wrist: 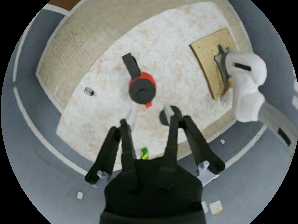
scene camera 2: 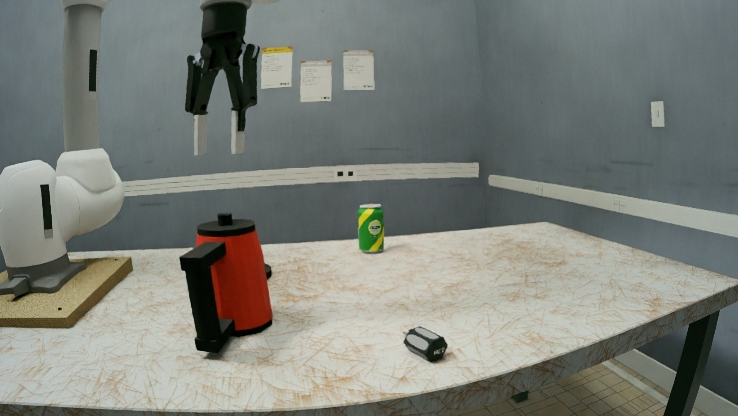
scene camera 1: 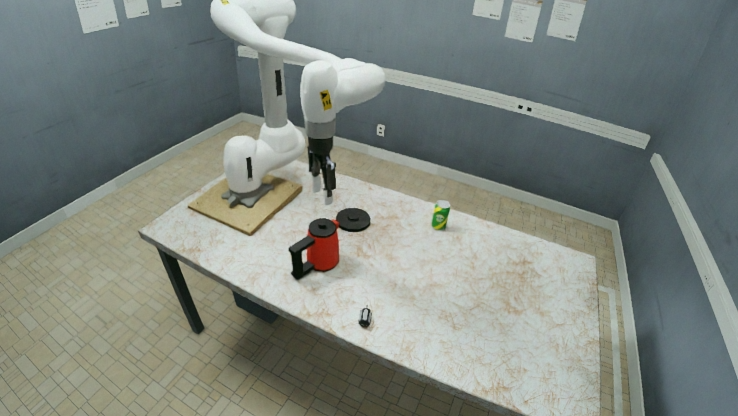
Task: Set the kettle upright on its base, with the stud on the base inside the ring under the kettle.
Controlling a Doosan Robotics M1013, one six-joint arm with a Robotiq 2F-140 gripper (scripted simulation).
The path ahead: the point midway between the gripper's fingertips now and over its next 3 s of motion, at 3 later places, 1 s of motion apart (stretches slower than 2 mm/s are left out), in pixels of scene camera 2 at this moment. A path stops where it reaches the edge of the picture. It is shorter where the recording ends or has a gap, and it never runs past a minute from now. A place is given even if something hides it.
The gripper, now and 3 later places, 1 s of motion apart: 218,153; 204,160; 206,201; 209,240
